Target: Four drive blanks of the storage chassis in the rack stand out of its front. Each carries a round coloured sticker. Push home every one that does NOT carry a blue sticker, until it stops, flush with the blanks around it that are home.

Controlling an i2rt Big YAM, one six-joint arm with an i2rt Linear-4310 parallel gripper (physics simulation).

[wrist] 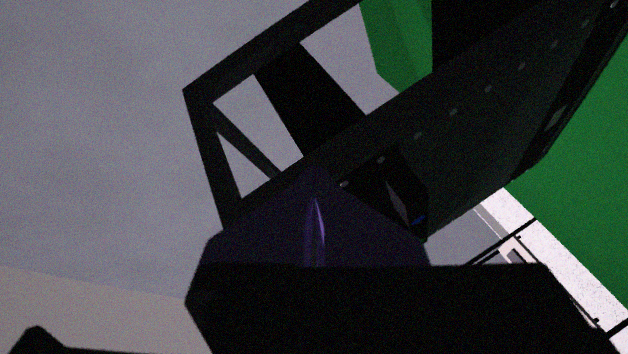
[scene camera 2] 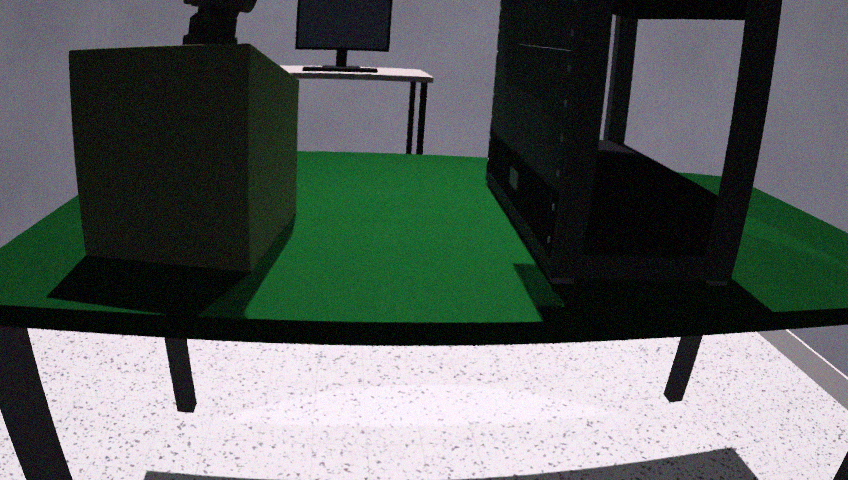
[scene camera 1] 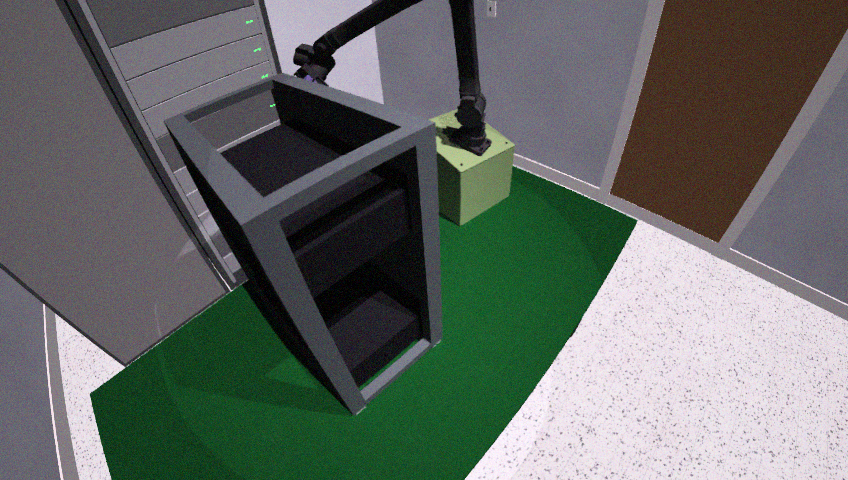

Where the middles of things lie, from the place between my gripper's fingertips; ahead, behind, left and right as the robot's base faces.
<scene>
Now: the rack [scene camera 1: 333,215] 330 mm to the left of my hand, 260 mm ahead of it and 170 mm below it.
</scene>
